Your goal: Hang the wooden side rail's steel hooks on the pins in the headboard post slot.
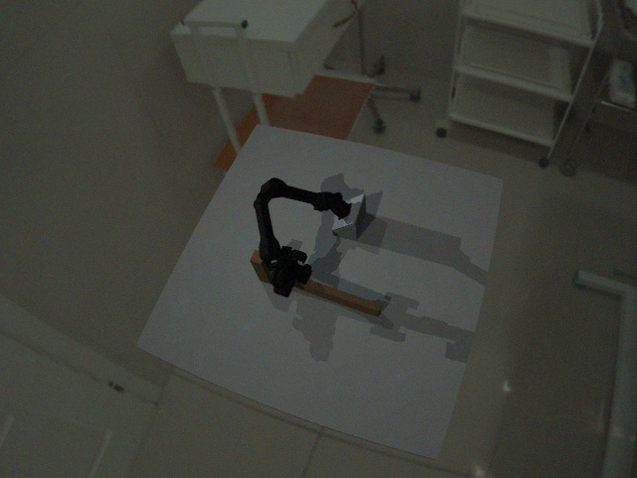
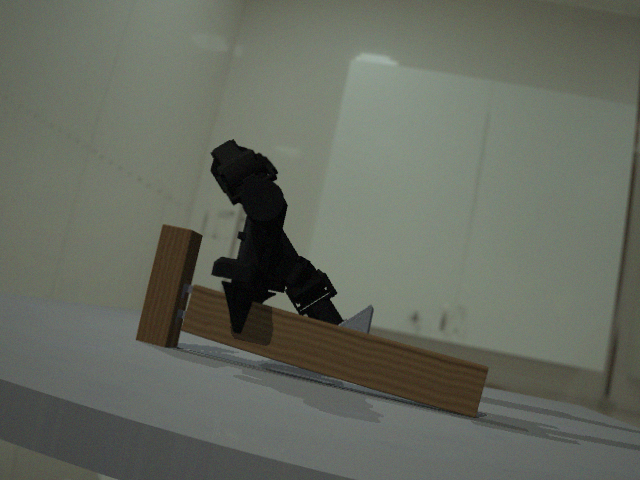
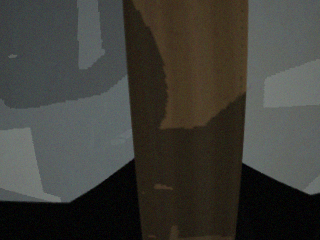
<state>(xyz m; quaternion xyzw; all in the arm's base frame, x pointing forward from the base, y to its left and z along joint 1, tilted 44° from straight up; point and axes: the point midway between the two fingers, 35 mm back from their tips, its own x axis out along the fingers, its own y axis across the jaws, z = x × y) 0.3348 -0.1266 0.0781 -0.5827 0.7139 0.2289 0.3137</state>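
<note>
Right now the wooden headboard post is 120 mm to the right of my gripper tip, 40 mm above it and 20 mm behind it.
</note>
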